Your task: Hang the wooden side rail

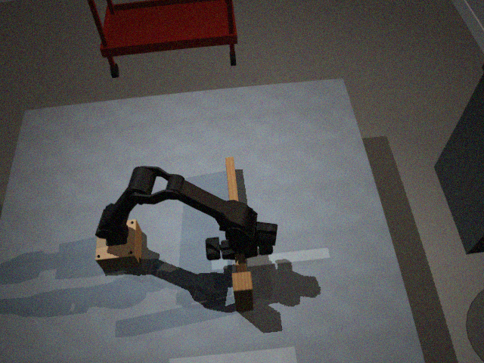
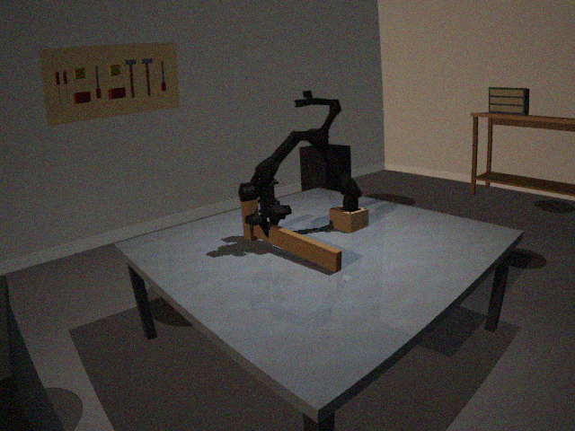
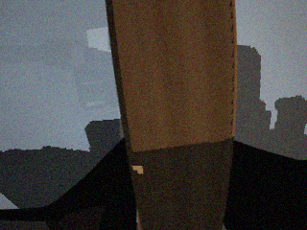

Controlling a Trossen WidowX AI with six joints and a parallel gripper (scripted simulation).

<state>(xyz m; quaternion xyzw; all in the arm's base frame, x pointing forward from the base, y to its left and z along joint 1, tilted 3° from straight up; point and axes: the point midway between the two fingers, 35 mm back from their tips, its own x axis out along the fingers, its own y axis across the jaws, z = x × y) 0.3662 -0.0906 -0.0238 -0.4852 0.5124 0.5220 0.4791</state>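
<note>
My gripper tip is 120 mm to the left of the headboard post and 40 mm below it.
</note>
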